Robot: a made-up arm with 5 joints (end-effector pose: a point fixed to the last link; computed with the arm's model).
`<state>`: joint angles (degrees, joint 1 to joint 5).
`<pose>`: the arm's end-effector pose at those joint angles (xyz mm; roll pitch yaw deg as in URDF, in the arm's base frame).
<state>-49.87 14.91 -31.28 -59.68 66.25</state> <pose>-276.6 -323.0 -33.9 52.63 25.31 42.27</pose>
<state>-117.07 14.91 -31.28 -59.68 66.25</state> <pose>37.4 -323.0 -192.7 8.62 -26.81 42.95</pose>
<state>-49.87 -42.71 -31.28 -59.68 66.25</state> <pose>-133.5 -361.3 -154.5 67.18 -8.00 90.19</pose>
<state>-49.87 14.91 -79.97 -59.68 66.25</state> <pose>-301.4 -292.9 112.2 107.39 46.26 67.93</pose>
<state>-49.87 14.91 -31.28 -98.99 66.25</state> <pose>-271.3 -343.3 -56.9 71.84 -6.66 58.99</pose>
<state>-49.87 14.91 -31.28 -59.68 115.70</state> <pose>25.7 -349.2 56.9 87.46 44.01 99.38</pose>
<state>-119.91 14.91 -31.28 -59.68 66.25</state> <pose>53.0 -323.0 -190.5 6.41 -28.87 43.98</pose>
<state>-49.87 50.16 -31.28 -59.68 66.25</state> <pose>-325.2 -221.2 7.1 28.69 34.10 2.93</pose>
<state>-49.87 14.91 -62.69 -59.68 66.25</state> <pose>-307.1 -301.0 58.0 84.78 41.19 55.06</pose>
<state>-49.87 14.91 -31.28 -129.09 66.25</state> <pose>-263.7 -345.9 -79.5 81.87 -33.47 65.58</pose>
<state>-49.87 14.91 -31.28 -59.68 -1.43</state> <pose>-395.2 -42.0 -324.9 49.95 -20.20 -9.30</pose>
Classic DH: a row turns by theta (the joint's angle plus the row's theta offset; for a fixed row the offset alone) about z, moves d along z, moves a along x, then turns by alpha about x. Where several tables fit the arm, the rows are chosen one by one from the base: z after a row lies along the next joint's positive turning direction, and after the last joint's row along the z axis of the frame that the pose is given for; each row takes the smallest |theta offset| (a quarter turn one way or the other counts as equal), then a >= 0, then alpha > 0; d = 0 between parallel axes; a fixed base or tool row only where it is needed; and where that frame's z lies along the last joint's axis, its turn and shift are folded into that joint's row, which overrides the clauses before.
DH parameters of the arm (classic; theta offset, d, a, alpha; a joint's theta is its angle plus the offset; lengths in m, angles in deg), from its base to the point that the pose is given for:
base (fixed): 0 0.123 0 -90
joint 1: 90 -0.172 0.018 -90
joint 2: 0 0.121 -0.038 -90
joint 3: 0 0.148 0.086 90
joint 4: 0 0.042 0.31 90
joint 5: 90 0.014 0.378 -90
tool (fixed): 180 0.02 0 0

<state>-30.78 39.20 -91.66 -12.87 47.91</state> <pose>-342.1 -70.3 284.3 -103.68 64.41 -139.22</pose>
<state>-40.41 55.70 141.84 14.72 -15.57</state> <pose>205.4 -178.0 641.1 -151.52 28.04 155.82</pose>
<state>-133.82 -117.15 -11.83 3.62 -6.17</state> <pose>446.5 151.4 -304.4 -61.74 -43.04 173.33</pose>
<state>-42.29 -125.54 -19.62 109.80 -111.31</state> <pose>488.0 175.2 -422.3 -177.87 -17.54 -157.37</pose>
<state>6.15 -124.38 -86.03 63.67 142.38</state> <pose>-248.8 154.9 80.0 111.41 57.91 -141.91</pose>
